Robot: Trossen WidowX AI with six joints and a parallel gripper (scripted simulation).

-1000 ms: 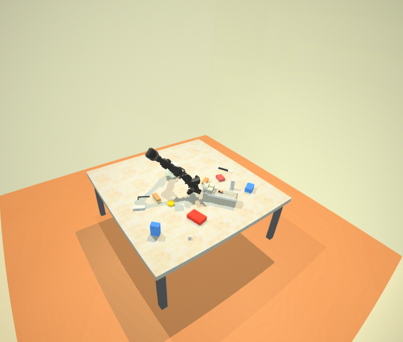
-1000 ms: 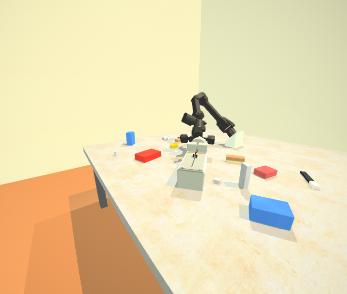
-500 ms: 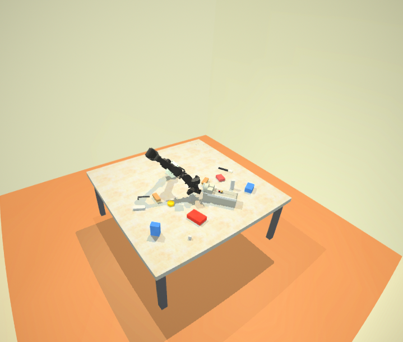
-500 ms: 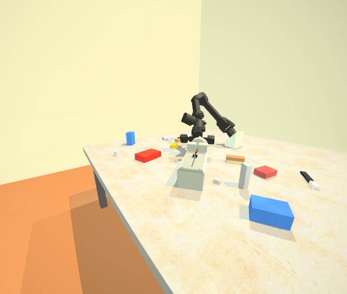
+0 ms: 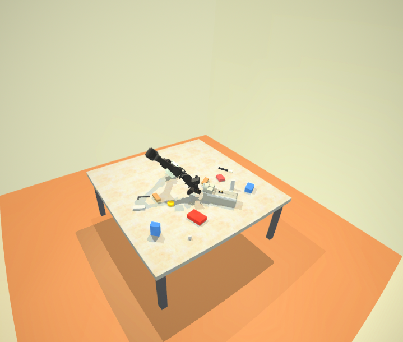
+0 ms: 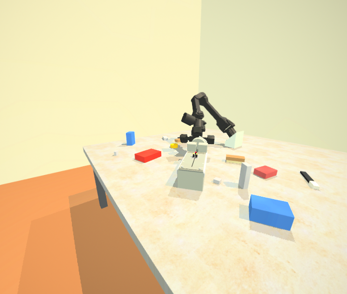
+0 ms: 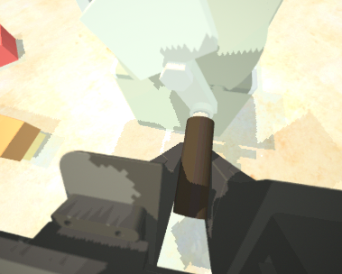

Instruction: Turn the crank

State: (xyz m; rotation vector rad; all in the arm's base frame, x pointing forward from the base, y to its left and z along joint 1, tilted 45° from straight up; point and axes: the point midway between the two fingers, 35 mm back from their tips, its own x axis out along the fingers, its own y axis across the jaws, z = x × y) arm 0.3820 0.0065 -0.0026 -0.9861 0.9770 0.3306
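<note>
Now: gripper tip 40 mm below the crank. Round my gripper tip: brown crank handle 10 mm behind, 10 mm to the right, 30 mm above; red pointer 110 mm ahead, 100 mm to the left, 50 mm above; yellow disc 40 mm behind, 240 mm to the right, 30 mm below.
</note>
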